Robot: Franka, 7 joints.
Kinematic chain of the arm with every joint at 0, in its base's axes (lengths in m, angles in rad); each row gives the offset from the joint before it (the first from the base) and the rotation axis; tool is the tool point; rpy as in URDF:
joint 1: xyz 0 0 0.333 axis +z
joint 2: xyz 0 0 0 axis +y
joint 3: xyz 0 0 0.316 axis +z
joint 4: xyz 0.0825 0 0 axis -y
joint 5: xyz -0.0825 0 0.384 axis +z
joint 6: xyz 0 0 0 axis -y
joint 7: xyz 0.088 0 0 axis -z
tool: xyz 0 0 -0.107 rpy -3.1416 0 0
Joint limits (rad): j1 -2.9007..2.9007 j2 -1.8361..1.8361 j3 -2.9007..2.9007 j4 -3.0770..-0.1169 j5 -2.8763..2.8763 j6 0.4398..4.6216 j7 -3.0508..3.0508
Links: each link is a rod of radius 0.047 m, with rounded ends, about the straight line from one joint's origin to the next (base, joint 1, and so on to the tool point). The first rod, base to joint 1, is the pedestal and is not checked.
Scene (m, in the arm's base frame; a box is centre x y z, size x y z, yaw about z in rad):
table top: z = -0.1
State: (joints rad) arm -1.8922 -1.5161 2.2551 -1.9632 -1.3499 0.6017 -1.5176
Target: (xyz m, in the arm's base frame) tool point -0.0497 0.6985 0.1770
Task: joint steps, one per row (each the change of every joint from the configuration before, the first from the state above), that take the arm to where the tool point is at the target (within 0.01 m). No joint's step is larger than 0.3 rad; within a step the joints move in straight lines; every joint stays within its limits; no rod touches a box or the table.
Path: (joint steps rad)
1: 0.2968 0.0475 0.1066 0.2675 -0.1276 0.1396 0.0000
2: 0.2969 0.0476 0.1067 0.2675 -0.1276 0.1395 0.0000
3: 0.2968 0.0475 0.1066 0.2676 -0.1277 0.1396 0.0000

